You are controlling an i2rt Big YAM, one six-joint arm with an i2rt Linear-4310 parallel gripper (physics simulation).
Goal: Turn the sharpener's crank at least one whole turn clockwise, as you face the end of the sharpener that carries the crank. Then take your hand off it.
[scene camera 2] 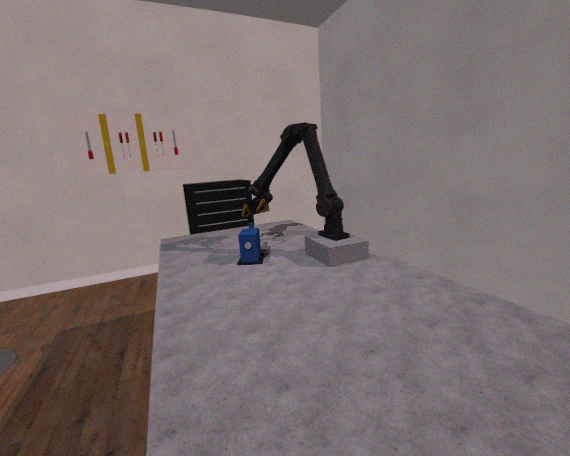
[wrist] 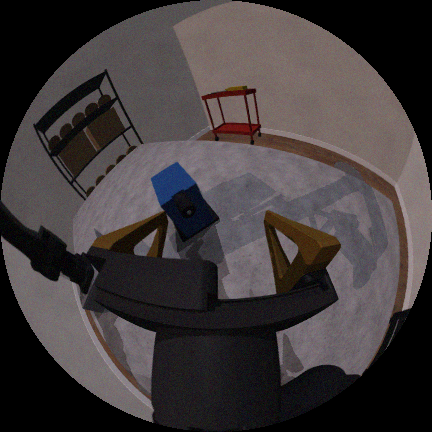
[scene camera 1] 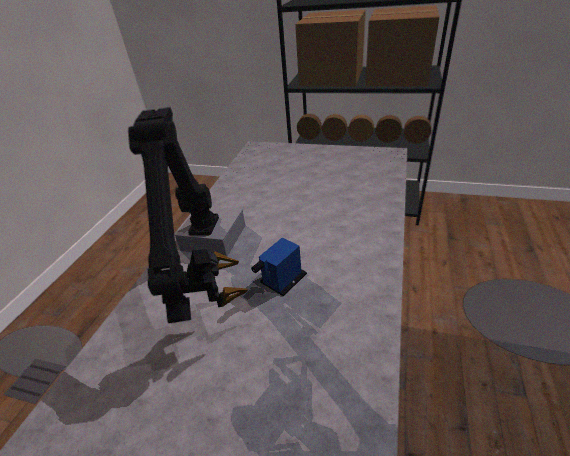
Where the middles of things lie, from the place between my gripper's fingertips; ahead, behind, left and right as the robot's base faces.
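Labels:
There is the blue sharpener (scene camera 1: 284,263). The sharpener is 14 cm to the left of my hand and 10 cm below it, and it is also 8 cm ahead of my hand.

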